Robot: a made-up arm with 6 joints.
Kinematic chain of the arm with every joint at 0, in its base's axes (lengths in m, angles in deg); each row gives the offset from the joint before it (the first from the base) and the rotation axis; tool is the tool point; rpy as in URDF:
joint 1: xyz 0 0 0.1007 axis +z
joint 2: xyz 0 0 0 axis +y
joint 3: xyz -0.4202 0 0.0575 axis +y
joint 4: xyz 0.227 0 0.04 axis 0.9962 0 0.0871
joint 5: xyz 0 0 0 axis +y
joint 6: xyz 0.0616 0 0.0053 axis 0.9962 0 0.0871
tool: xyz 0 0 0 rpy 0 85 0
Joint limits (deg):
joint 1: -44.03..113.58
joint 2: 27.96..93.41
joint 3: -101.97..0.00
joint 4: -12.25..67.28
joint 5: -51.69..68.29
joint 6: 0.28..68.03
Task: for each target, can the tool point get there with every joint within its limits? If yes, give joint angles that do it. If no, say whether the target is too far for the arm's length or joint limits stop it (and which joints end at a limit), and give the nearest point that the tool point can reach.
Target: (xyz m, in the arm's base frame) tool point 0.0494 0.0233 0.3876
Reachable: yes | joints 14.52 49.71 -28.25 51.07 12.16 56.97
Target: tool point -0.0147 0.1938 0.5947
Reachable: yes | joints 82.48 73.25 -86.49 54.02 52.84 27.92
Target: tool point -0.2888 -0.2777 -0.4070
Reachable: no: joint limits stop it (at a limit: joint 2, joint 3, joint 5) | nearest point -0.0911 -0.0876 0.2156 | short by 0.680 m
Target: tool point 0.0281 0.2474 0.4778
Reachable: yes | joints 74.83 79.91 -67.39 49.72 52.77 32.12
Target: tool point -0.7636 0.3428 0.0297
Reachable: no: too far | nearest point -0.1516 0.2437 0.3340 | short by 0.691 m
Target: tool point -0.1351 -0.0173 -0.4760
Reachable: no: joint limits stop it (at a limit: joint 2, joint 3) | nearest point -0.1248 -0.0160 0.2156 | short by 0.692 m
